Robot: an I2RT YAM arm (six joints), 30 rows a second.
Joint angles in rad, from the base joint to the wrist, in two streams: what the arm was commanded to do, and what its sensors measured. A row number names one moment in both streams.
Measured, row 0: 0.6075 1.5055 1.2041 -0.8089 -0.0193 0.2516
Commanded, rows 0 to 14: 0.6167 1.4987 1.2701 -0.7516 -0.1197 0.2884; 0.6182 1.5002 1.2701 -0.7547 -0.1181 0.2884; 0.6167 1.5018 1.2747 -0.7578 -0.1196 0.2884; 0.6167 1.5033 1.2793 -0.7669 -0.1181 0.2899; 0.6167 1.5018 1.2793 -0.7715 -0.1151 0.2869; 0.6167 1.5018 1.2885 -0.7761 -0.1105 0.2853; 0.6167 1.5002 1.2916 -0.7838 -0.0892 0.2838; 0.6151 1.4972 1.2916 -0.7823 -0.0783 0.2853; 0.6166 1.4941 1.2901 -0.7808 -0.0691 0.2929; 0.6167 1.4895 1.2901 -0.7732 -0.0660 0.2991; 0.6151 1.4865 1.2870 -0.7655 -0.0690 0.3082; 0.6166 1.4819 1.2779 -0.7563 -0.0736 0.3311; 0.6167 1.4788 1.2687 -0.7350 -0.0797 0.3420; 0.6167 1.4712 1.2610 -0.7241 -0.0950 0.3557; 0.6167 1.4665 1.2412 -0.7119 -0.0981 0.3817
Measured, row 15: 0.6075 1.5063 1.2270 -0.8352 -0.0185 0.3008
